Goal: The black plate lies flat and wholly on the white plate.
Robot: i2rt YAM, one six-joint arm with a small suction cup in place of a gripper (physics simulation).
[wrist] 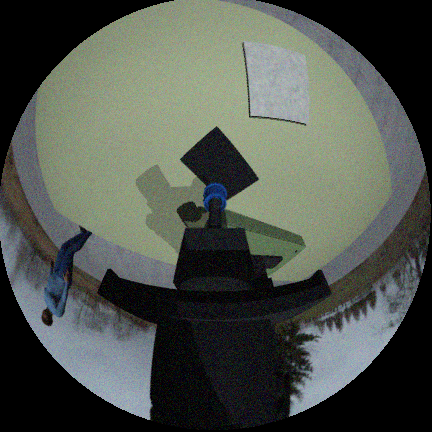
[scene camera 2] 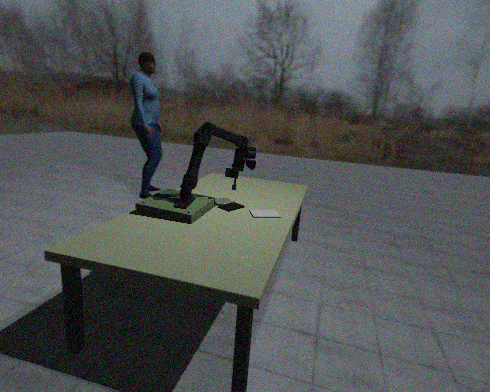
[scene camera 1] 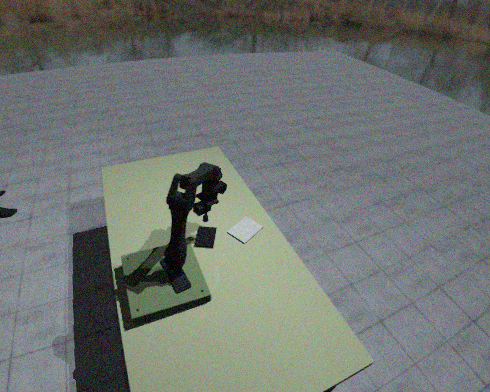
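Where they show: end effector, tool point: (wrist: 214,192) (scene camera 2: 233,189) (scene camera 1: 205,220); arm's base, origin of the base link: (wrist: 253,260) (scene camera 2: 185,202) (scene camera 1: 175,273).
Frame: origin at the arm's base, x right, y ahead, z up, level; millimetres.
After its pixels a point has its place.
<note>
The black plate (scene camera 1: 205,237) @(z -47, x -167, y 237 mm) (scene camera 2: 231,206) @(z -47, x -161, y 246 mm) (wrist: 220,161) @(z -47, x -179, y 258 mm) lies flat on the table, close to the arm's green base. The white plate (scene camera 1: 245,230) @(z -52, x -108, y 454 mm) (scene camera 2: 265,214) @(z -52, x -92, y 465 mm) (wrist: 278,84) @(z -52, x -117, y 445 mm) lies flat on the table, apart from the black plate and farther from the base. My gripper, a small blue suction cup (scene camera 1: 205,218) (scene camera 2: 234,187) (wrist: 215,197) @(z 59, x -186, y 251 mm), points down and hangs above the table with a gap beneath it. It is open, with no plate on it. In the wrist view the cup overlaps the near corner of the black plate and hides part of it.
The green base block (scene camera 1: 195,290) @(z -5, x 122, y 40 mm) (scene camera 2: 165,212) @(z -18, x 150, y -60 mm) (wrist: 270,237) @(z -6, x -3, y 115 mm) carries the arm on the pale yellow-green table (scene camera 1: 260,320) @(z -58, x 363, y 222 mm) (scene camera 2: 200,255) @(z -58, x 506, y 231 mm) (wrist: 120,90) @(z -58, x -422, y 393 mm). The arm's shadow falls beside the black plate. A person (scene camera 2: 145,110) (wrist: 60,280) in blue stands beyond the table.
</note>
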